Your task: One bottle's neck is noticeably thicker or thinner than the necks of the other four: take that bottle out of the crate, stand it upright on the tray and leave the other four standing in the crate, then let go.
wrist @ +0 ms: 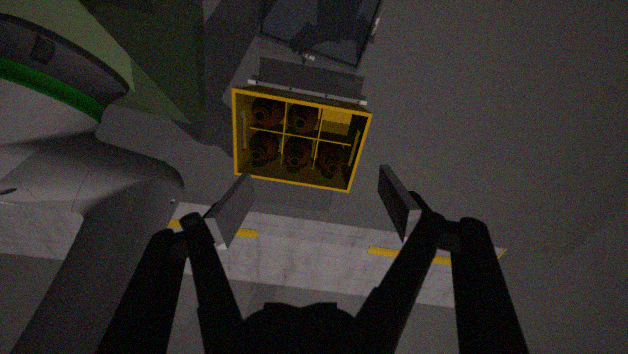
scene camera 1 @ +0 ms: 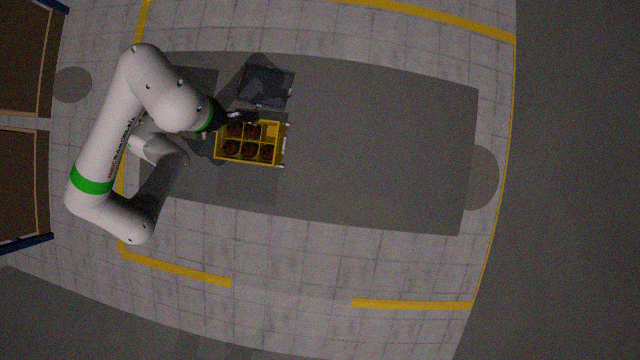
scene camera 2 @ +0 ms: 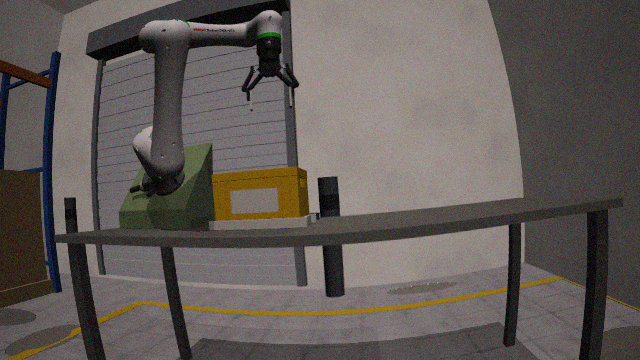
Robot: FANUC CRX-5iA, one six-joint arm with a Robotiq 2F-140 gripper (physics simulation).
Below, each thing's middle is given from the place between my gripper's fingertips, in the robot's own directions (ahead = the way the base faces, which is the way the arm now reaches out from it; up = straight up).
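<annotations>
My gripper's sitting 380 mm above the pale strip [scene camera 2: 280, 223] at the moment, and it's 50 mm past the strip and 140 mm to the left of it.
</annotations>
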